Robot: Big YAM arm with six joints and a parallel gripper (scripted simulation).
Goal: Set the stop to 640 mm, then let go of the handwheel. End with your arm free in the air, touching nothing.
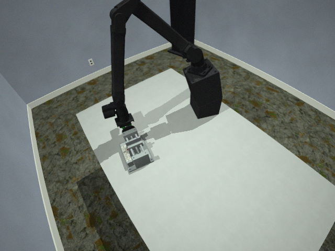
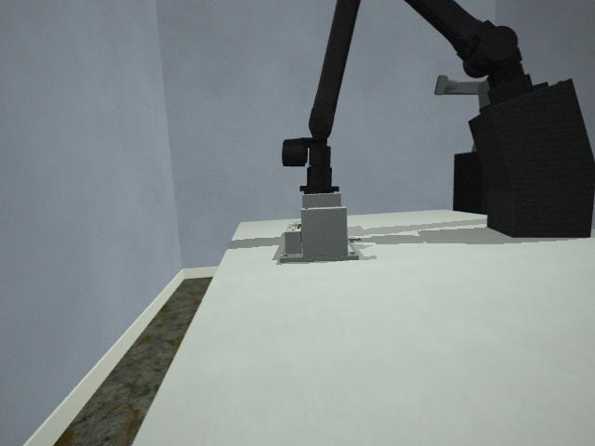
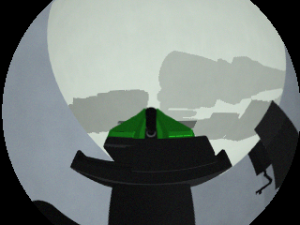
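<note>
Now: hand 2 cm to the right of the handwheel, 1 cm below it and 1 cm short of it.
</note>
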